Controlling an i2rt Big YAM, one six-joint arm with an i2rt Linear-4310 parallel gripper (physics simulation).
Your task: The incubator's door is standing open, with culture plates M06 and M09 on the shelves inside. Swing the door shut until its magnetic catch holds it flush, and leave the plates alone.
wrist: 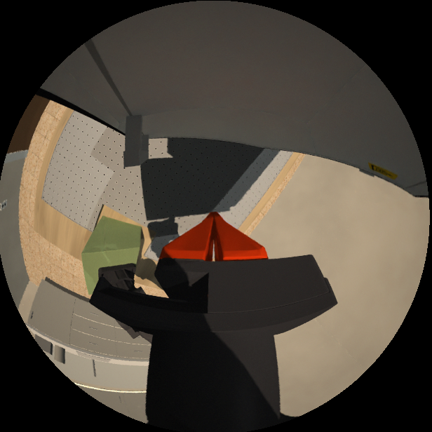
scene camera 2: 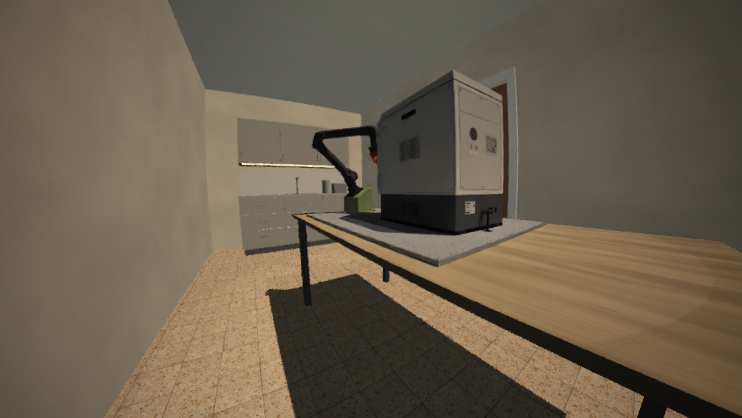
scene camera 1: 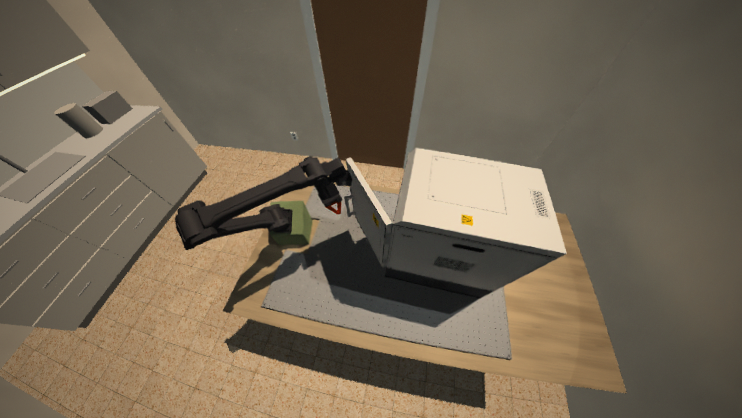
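Seen in the pictures: gripper, fingertip midpoint: (scene camera 2: 375, 163) (scene camera 1: 339, 213); arm's base, link origin: (scene camera 2: 355, 192) (scene camera 1: 283, 221).
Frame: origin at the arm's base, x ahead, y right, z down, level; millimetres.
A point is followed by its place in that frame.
Note:
The white incubator (scene camera 1: 475, 179) {x 798, y 90, z -407 mm} (scene camera 2: 425, 160) {x 842, y 317, z -123 mm} has its door (scene camera 1: 369, 215) {x 450, y 134, z -261 mm} (wrist: 215, 60) standing partly open, with a wide gap between the free edge and the body. The hinge side is toward the near side in scene camera 1. The door's handle (scene camera 1: 348, 204) {x 352, y 0, z -144 mm} (wrist: 134, 142) shows on its outer face. My gripper (scene camera 1: 337, 209) {x 325, y 81, z -193 mm} (scene camera 2: 374, 157) {x 325, y 81, z -193 mm} (wrist: 213, 217) is shut and empty, pointing down in front of the outer face, near the handle. My wrist is close to the door's upper free corner; I cannot tell if it touches. Plates M06 and M09 and the shelves are hidden.
The incubator stands on a grey perforated board (scene camera 1: 467, 337) {x 878, y 516, z 142 mm} (scene camera 2: 415, 249) {x 968, y 567, z 143 mm} on a wooden table (scene camera 1: 560, 311) {x 1374, y 426, z 155 mm} (scene camera 2: 623, 280) {x 1361, y 460, z 156 mm}. The arm's green base block (scene camera 1: 298, 225) {x 78, y 19, z 13 mm} (scene camera 2: 358, 201) {x 103, y 52, z 64 mm} (wrist: 112, 250) is at the table's end. Grey cabinets (scene camera 1: 98, 207) (scene camera 2: 270, 223) stand beyond it.

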